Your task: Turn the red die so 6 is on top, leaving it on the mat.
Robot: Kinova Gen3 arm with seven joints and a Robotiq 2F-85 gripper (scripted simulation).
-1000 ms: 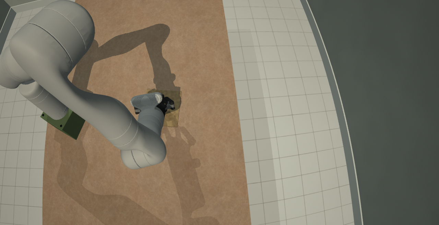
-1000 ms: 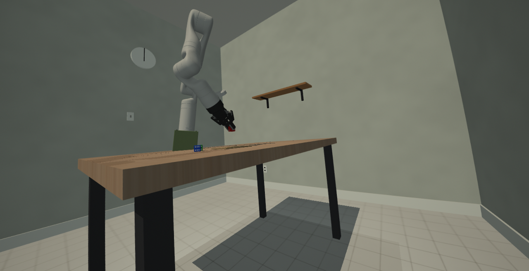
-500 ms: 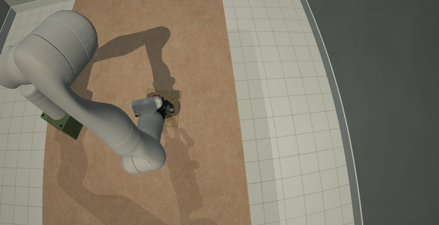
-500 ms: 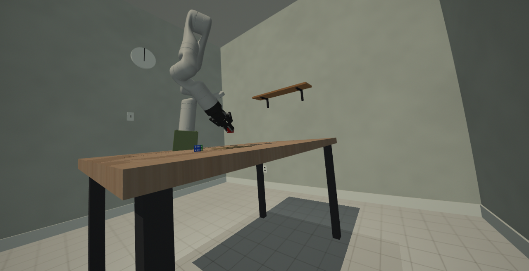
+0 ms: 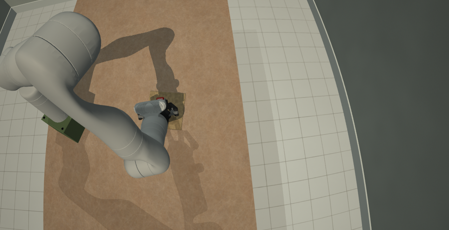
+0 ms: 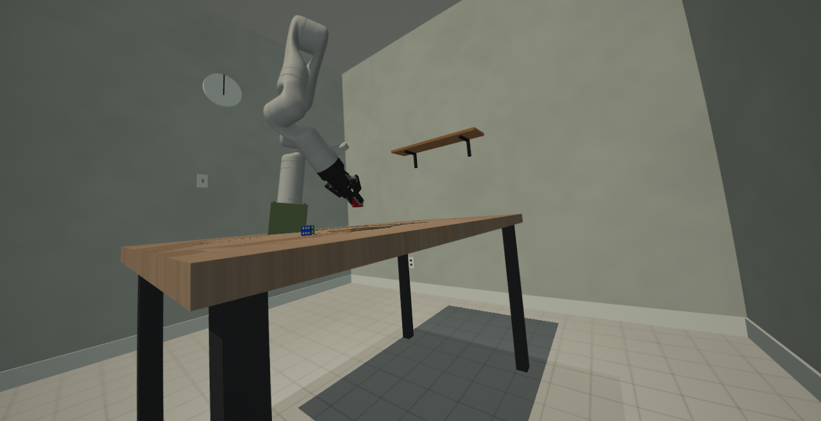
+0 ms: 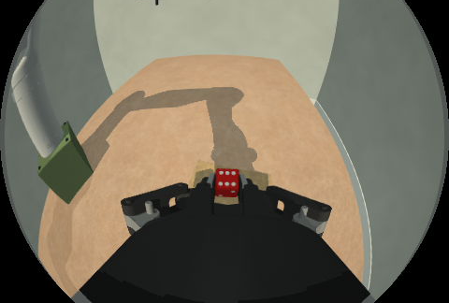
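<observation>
Right now my hand is 9 cm above the tan mat and 1 cm to the right of it. Round my hand: red die: 1 cm to the left, 1 cm below; then green die: 12 cm to the right, 8 cm below, 6 cm behind; then blue die: 16 cm to the right, 8 cm below.
</observation>
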